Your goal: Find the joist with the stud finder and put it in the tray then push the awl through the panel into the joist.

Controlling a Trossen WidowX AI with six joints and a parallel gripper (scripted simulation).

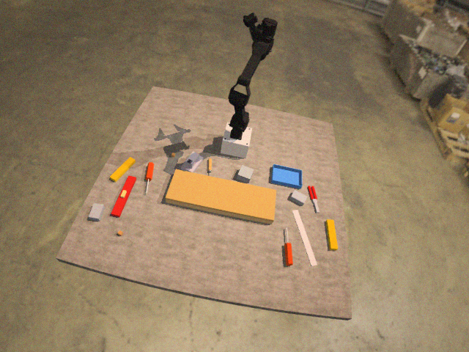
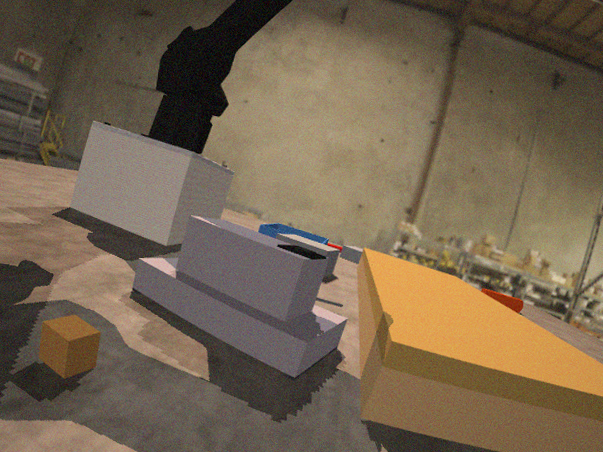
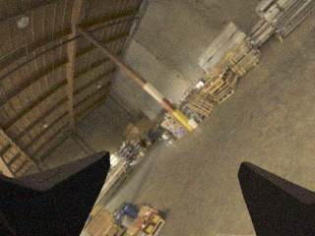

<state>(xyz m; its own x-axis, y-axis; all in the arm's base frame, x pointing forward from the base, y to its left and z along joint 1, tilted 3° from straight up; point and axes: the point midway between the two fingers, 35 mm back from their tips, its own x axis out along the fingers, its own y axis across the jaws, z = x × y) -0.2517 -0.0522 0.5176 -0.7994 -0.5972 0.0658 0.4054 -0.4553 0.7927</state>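
The grey stud finder lies 590 mm below my gripper tip, 460 mm ahead of it and 150 mm to the right of it. Also, from my gripper tip: square indicator window: 580 mm below, 470 mm ahead, 150 mm to the right; then blue tray: 620 mm below, 410 mm ahead, 370 mm to the left; then awl: 630 mm below, 460 mm ahead, 40 mm to the right.
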